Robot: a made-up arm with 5 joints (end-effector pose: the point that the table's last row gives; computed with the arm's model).
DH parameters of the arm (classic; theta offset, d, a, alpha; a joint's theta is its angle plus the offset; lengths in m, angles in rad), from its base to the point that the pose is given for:
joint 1: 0 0.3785 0 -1.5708
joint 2: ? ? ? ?
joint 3: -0.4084 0 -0.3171 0
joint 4: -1.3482 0 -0.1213 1.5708
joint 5: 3.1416 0.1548 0 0
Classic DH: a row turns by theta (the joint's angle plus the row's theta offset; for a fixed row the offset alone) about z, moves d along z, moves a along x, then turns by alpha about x.
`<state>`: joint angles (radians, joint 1 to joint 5).
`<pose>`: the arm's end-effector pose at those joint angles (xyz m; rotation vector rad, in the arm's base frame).
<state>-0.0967 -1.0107 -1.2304 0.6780 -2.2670</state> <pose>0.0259 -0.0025 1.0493 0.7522 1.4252 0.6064</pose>
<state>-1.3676 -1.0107 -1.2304 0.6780 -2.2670</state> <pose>0.0052 -0.0254 1.0493 1.4335 0.6919 -0.3854</pose>
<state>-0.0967 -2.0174 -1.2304 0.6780 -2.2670</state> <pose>-0.5504 0.0534 0.7591 0.2736 0.5184 0.7562</pose>
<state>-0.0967 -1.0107 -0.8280 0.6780 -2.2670</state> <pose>0.1407 -0.0137 0.8811 0.9411 1.7829 0.5012</pose>
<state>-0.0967 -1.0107 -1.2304 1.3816 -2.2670</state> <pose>0.0664 -0.0064 0.9200 1.0808 2.0477 0.4024</pose>
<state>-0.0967 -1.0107 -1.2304 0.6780 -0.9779</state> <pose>0.0259 -0.0025 1.0493 1.6548 0.7802 1.5595</pose>
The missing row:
joint 2: -1.3849 0 0.4475 0
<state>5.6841 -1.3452 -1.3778 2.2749 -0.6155</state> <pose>-0.1420 0.0970 0.7815 2.8380 0.0233 0.5310</pose>
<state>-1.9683 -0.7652 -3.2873 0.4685 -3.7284</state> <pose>0.2741 0.6529 0.9753 -0.3743 -0.4529 -2.5017</pose>
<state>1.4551 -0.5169 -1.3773 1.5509 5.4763</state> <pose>0.0337 0.2899 0.8614 -1.2742 -2.7079 -0.4917</pose>
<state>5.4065 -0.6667 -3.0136 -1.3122 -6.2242</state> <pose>-0.3460 0.4158 0.8455 -1.9523 0.9864 1.5112</pose>
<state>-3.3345 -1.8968 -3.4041 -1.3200 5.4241</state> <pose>0.4866 -0.0950 -0.0198 0.9284 -2.6835 -0.2430</pose>
